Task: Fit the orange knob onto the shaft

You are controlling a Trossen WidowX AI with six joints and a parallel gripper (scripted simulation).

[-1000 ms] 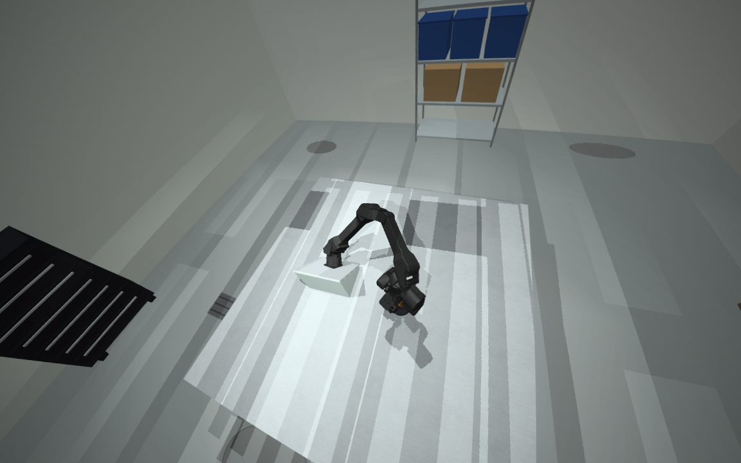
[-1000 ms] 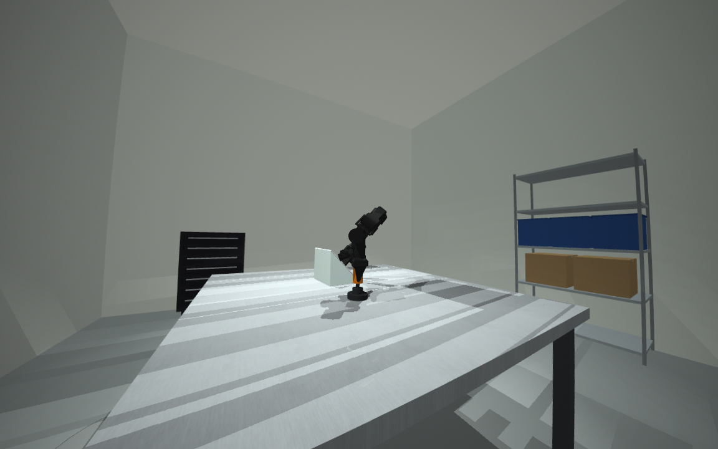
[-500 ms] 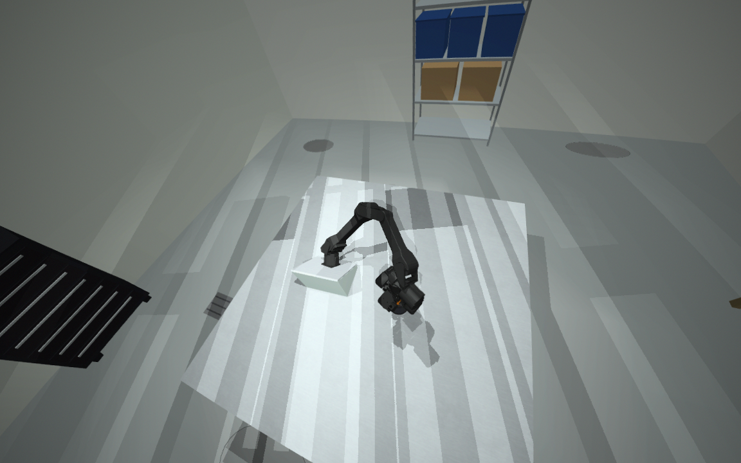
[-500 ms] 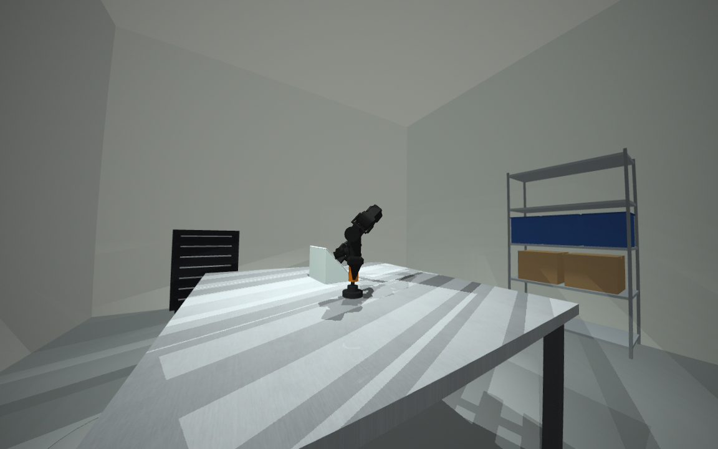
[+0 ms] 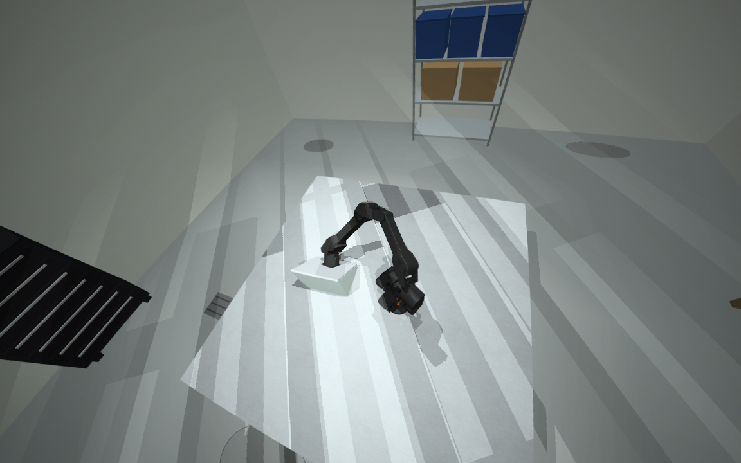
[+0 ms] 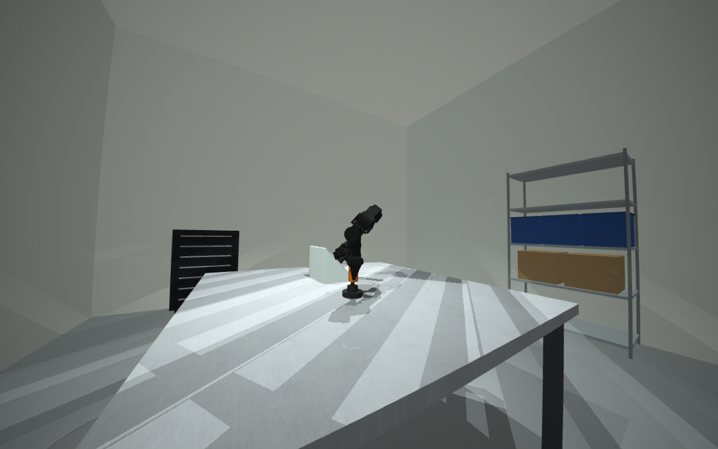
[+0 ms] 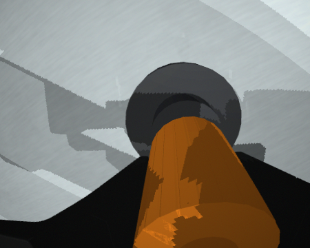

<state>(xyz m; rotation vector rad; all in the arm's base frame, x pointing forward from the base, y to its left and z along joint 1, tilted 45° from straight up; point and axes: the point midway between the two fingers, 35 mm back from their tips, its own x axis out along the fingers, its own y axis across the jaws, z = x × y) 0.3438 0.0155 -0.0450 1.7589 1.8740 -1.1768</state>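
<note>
Right now the dark round pedestal is 4 cm below my gripper tip. The rest, counted from my gripper tip: orange knob 2 cm above.
</note>
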